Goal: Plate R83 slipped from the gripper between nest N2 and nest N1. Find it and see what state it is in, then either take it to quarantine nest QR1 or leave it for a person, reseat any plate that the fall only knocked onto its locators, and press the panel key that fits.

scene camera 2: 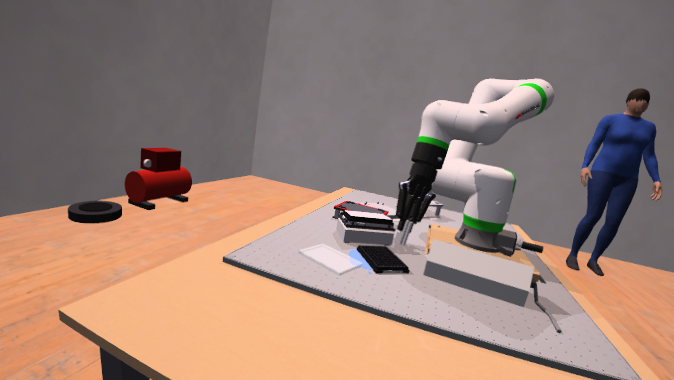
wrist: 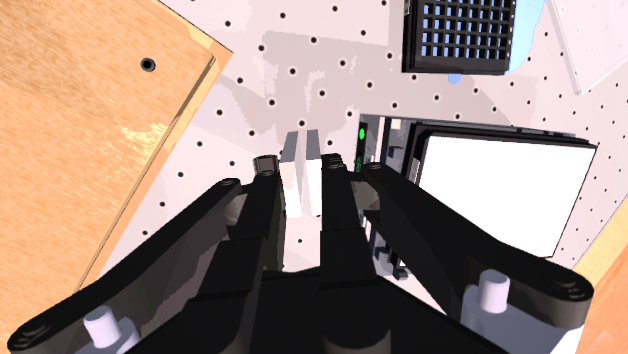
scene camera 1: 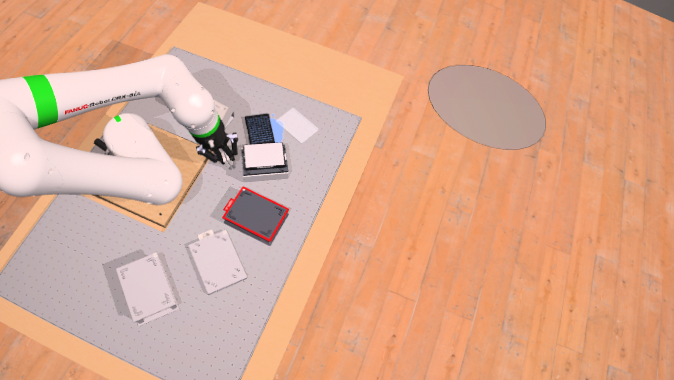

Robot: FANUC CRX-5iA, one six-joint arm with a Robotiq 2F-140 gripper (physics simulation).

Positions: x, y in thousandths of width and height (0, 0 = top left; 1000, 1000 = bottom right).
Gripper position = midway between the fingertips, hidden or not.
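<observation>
White well plate (scene camera 1: 397, 409) sitting on a dark station (scene camera 2: 520, 612); the wrist view likewise shows the plate (wrist: 830, 532). A clear lid (scene camera 2: 483, 675) is visible, and scene camera 1 shows the lid (scene camera 1: 446, 338) too. Also present: a button box (scene camera 2: 756, 741). My gripper (scene camera 2: 593, 641) is visible as well; scene camera 1 shows the gripper (scene camera 1: 343, 436), as does the wrist view, the gripper (wrist: 486, 428).
</observation>
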